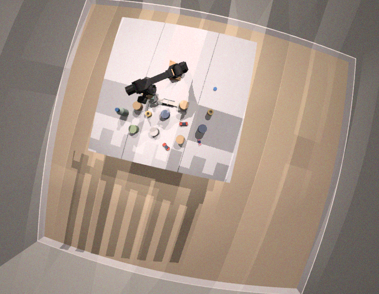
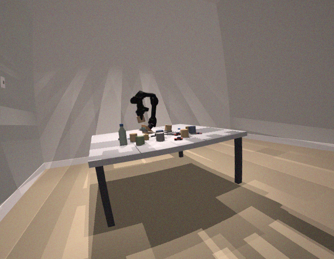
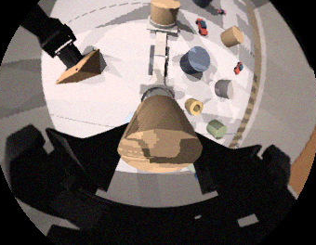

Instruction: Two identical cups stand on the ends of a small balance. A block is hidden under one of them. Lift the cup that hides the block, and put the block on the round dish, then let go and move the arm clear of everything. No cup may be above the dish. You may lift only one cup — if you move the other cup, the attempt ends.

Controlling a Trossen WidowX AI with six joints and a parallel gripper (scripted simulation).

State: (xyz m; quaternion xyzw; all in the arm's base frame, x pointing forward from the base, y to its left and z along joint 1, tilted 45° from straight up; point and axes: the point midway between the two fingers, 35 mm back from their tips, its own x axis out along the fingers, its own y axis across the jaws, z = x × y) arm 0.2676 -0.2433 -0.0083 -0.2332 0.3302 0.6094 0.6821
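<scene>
My gripper tip is now 80 mm past the pale blue round dish, 80 mm to the left of it and 170 mm above it. The rest, counted from my gripper tip: grey cylinder (280 mm ahead, 70 mm to the left, 140 mm below); green bottle (140 mm ahead, 230 mm to the right, 60 mm below); small balance (20 mm ahead, 130 mm to the left, 150 mm below).
</scene>
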